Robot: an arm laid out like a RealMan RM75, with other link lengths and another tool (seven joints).
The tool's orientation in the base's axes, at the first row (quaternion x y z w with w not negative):
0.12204, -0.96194, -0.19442, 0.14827
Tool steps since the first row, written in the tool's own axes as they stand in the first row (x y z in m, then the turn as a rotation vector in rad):
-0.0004, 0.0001, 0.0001, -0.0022, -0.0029, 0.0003
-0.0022, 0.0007, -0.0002, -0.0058, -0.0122, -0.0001
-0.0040, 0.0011, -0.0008, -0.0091, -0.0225, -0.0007
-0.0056, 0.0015, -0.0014, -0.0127, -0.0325, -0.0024
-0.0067, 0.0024, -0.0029, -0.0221, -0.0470, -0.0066
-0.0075, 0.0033, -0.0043, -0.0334, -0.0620, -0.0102
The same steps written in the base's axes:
0.0003, 0.0002, -0.0001, 0.0025, -0.0018, -0.0020
0.0020, 0.0012, -0.0001, 0.0076, -0.0093, -0.0063
0.0038, 0.0019, 0.0002, 0.0126, -0.0177, -0.0108
0.0054, 0.0025, 0.0005, 0.0183, -0.0262, -0.0142
0.0067, 0.0031, 0.0019, 0.0310, -0.0378, -0.0187
0.0078, 0.0037, 0.0034, 0.0453, -0.0491, -0.0244

